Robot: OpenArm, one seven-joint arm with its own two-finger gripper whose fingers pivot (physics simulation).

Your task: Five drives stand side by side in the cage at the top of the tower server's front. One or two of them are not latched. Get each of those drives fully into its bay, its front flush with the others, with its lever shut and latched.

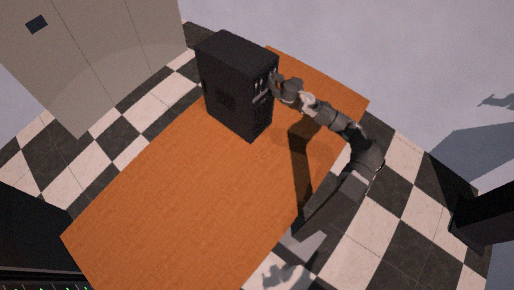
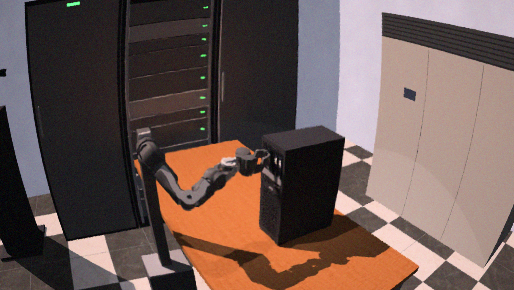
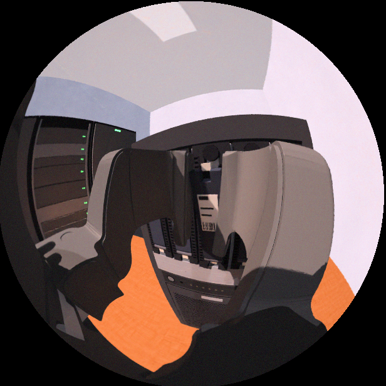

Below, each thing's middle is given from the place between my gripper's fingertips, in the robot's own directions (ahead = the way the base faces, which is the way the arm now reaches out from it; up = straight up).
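Scene:
Black tower server (image 2: 312, 161): 18 cm below my hand and 18 cm ahead of it.

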